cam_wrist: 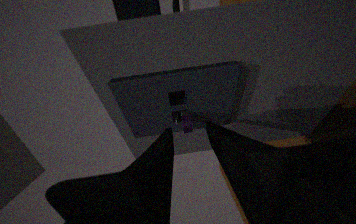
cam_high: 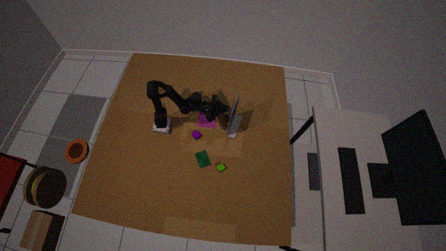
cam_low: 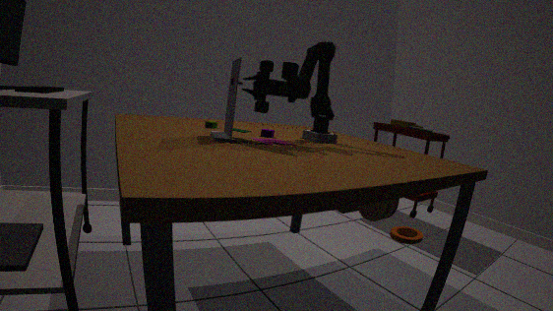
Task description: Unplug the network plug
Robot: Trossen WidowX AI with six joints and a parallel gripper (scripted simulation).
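My gripper tip is 2 cm short of the grey network plug and 1 cm to the left of it. From my gripper tip the other things lie so: magenta marked square (19 cm below, 13 cm behind, 4 cm to the left); then grey upright panel (7 cm below, 3 cm ahead, 2 cm to the right); then green flat card (23 cm to the right, 19 cm below, 17 cm behind).
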